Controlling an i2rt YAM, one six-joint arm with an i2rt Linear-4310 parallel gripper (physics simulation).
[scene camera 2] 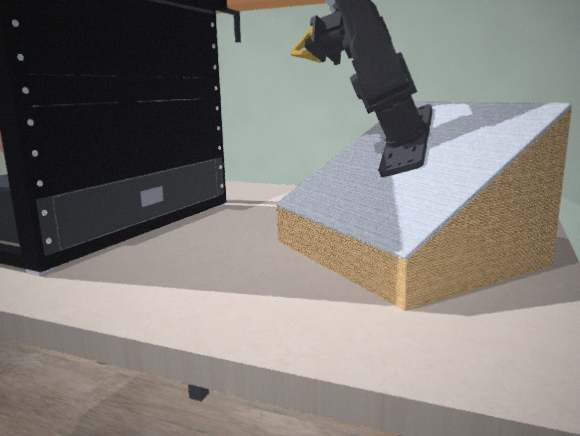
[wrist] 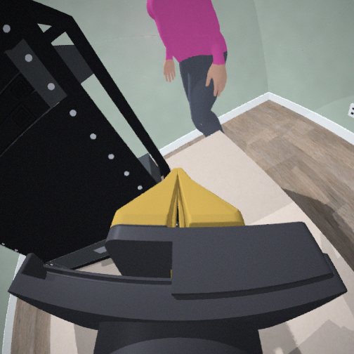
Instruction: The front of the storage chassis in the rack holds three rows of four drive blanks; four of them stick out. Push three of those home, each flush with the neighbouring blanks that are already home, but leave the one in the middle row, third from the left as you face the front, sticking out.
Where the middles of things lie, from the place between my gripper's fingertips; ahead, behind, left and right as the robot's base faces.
Scene:
I see the black rack (scene camera 2: 88, 176) 33 cm to the left of my hand, 26 cm ahead of it and 6 cm below it.

